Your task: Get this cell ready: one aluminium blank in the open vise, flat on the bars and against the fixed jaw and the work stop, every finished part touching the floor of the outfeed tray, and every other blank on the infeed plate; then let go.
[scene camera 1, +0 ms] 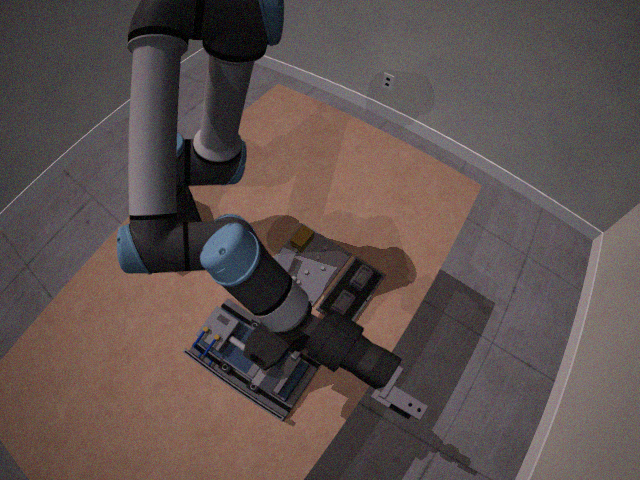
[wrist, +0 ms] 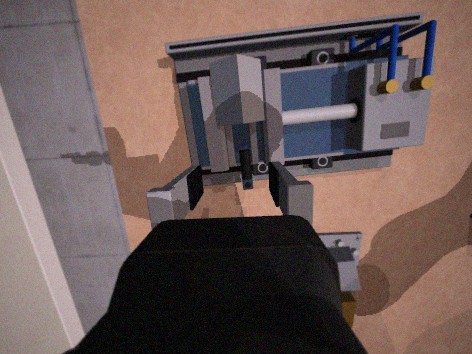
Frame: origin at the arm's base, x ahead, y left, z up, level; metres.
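Where they show: hand, its tool point: [wrist: 234, 183].
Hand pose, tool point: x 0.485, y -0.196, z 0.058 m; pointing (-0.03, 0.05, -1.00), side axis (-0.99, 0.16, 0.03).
Each offset is from my tool point to the centre of the thing. "spot": to the spot under its first point.
The vise @(spot: dy +0.011, dx -0.176, dz -0.098 m) [scene camera 1: 223, 319] [wrist: 417, 107] shows its rod and its jaws apart. An aluminium block @(dy -0.064, dx -0.018, dz -0.097 m) [wrist: 237, 90] is over the bars between the jaws. It looks tilted, with one long edge up, and a gap separates it from the dark work stop @(dy +0.013, dx -0.010, dz -0.104 m) [wrist: 246, 167]. Whether it touches the fixed jaw [wrist: 217, 147] I cannot tell. My gripper is open and empty; its fingertips [wrist: 236, 187] stand apart on the stop's side of the block. Two finished parts @(spot: dy +0.287, dx +0.071, dz -0.167 m) [scene camera 1: 360, 277] @(spot: dy +0.204, dx +0.054, dz -0.167 m) [scene camera 1: 342, 301] are in the outfeed tray @(spot: dy +0.295, dx +0.116, dz -0.188 m) [scene camera 1: 375, 284]. The infeed plate @(dy +0.274, dx -0.080, dz -0.190 m) [scene camera 1: 317, 284] [wrist: 350, 277] is partly hidden by the arm and gripper.
A yellow block @(dy +0.326, dx -0.120, dz -0.168 m) [scene camera 1: 302, 237] [wrist: 348, 309] stands at the edge of the infeed plate. Blue hoses @(spot: dy -0.060, dx -0.200, dz -0.085 m) [scene camera 1: 199, 338] [wrist: 392, 57] rise from the cylinder end of the vise. A long rail @(dy -0.119, dx -0.095, dz -0.159 m) [wrist: 295, 34] runs along the vise's far side. The arm hides parts of the vise in the scene view.
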